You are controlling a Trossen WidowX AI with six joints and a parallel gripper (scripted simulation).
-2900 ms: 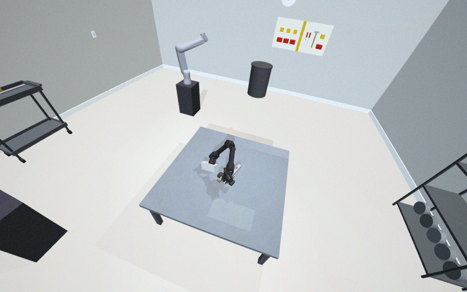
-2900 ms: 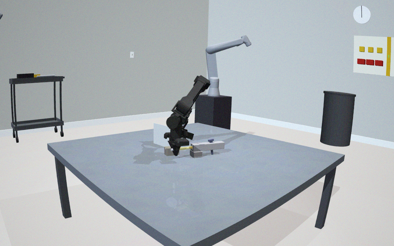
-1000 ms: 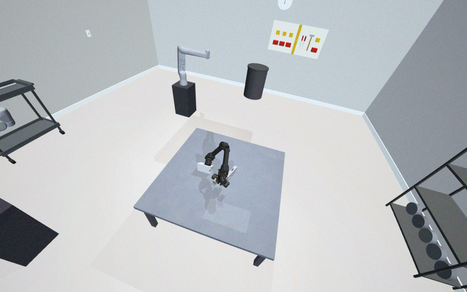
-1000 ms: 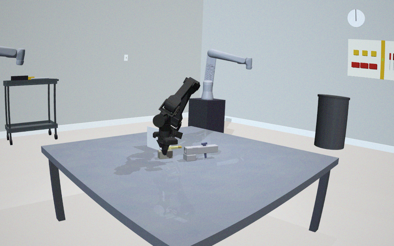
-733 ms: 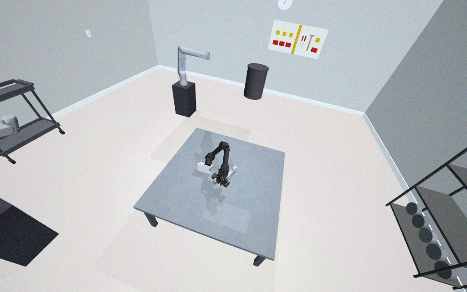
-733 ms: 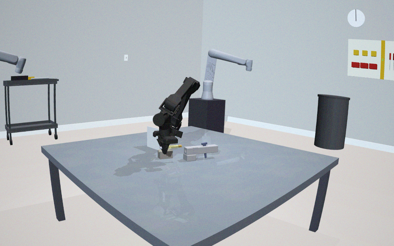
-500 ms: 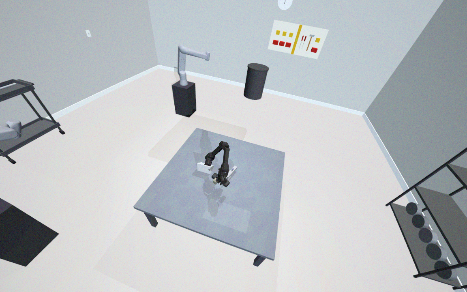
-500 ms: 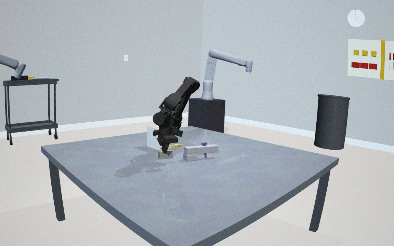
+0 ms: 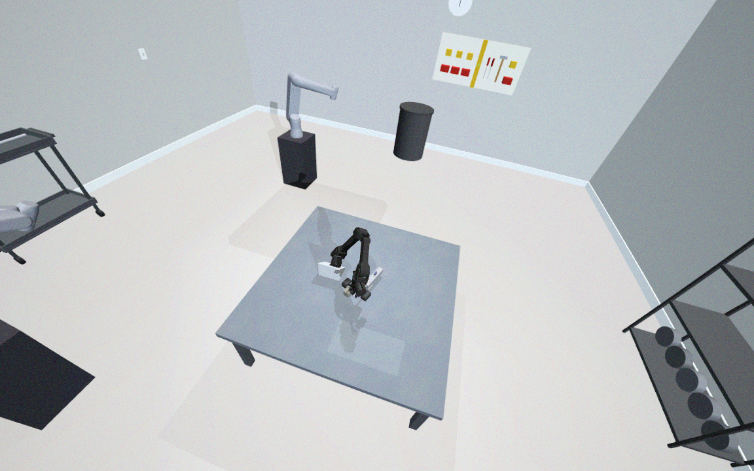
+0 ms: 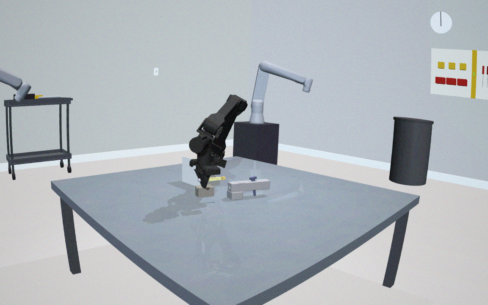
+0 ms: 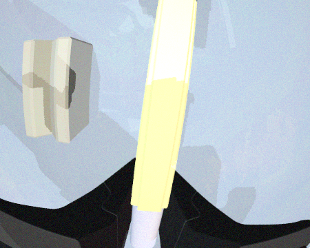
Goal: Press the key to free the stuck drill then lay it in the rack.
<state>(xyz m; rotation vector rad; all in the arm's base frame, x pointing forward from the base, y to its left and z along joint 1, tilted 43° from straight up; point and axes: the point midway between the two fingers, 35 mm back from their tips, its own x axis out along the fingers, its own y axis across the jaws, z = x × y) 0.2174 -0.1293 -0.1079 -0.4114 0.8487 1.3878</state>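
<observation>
Now: gripper tip 10 mm short of the drill, 40 mm to the right of it and 30 mm below it. From my gripper tip the other things lie so: grey housing block 60 mm ahead, 190 mm to the left, 20 mm below; then tan rack 60 mm behind, 50 mm to the left, 40 mm below; then dark key 60 mm ahead, 220 mm to the left.
</observation>
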